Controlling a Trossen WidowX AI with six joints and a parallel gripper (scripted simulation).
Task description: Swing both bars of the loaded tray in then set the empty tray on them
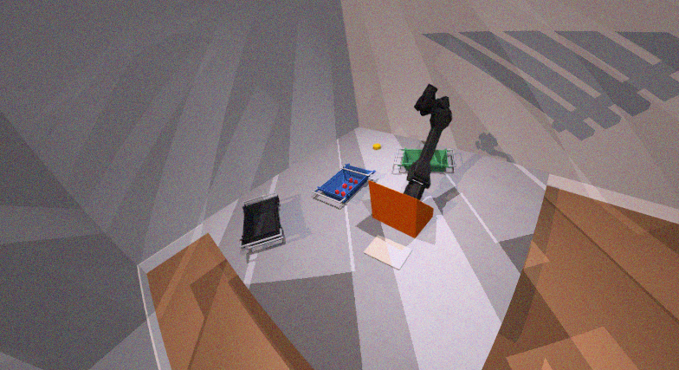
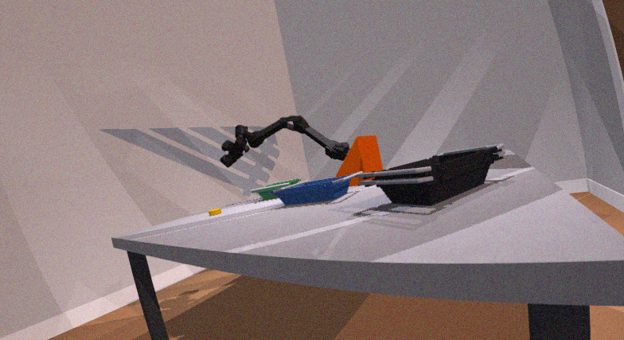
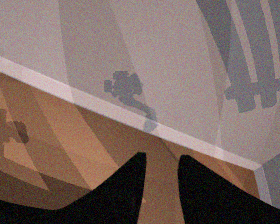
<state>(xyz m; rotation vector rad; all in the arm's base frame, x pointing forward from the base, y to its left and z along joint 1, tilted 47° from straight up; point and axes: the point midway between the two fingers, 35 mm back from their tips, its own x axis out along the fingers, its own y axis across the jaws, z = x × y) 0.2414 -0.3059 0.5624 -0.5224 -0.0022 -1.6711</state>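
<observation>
Now: the green tray 70 mm behind my gripper tip, 280 mm to the left of it and 180 mm below it. Also, from my gripper tip: beige flat card: 310 mm behind, 850 mm to the left, 220 mm below; yellow block: 290 mm ahead, 280 mm to the left, 220 mm below.
</observation>
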